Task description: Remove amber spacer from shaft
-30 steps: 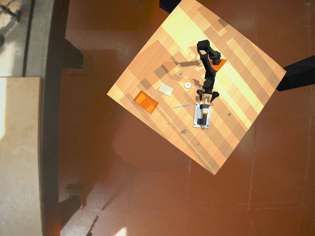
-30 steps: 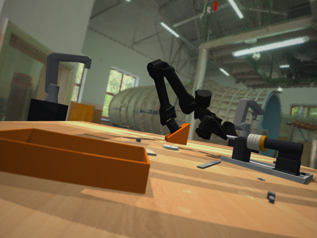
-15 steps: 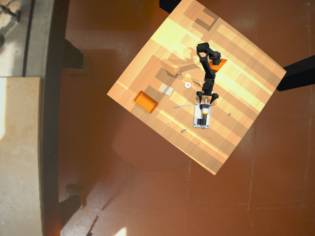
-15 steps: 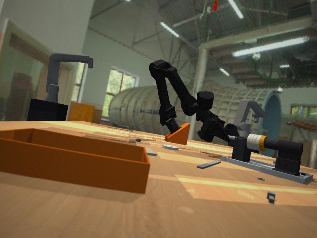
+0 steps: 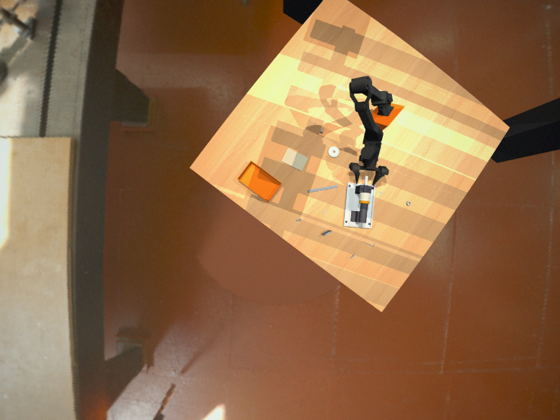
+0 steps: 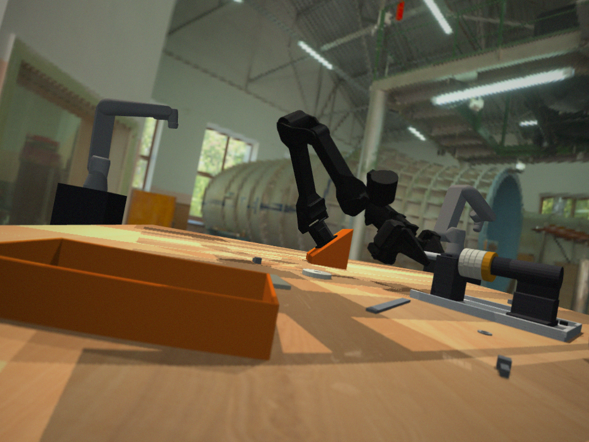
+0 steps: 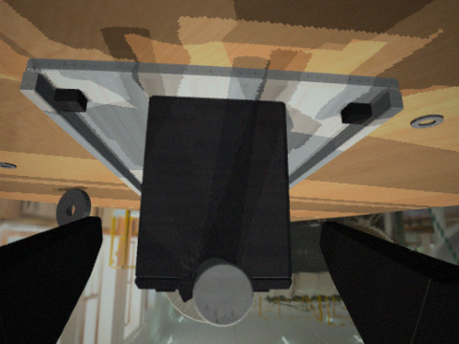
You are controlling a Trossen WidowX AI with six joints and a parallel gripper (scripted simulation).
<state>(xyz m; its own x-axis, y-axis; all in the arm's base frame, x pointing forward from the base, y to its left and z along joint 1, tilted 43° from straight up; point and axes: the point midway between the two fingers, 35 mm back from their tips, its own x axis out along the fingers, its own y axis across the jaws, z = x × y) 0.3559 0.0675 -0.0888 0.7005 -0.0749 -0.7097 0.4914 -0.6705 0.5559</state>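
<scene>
Now: gripper tip 40 mm short of the grey shaft, 20 mm to the right of it and 20 mm below it. From my gripper tip the other things lie so: white ring (60 mm behind, 220 mm to the right, 60 mm below); grey strip (130 mm ahead, 160 mm to the right, 60 mm below); amber spacer (80 mm ahead, 50 mm to the left, 20 mm above).
</scene>
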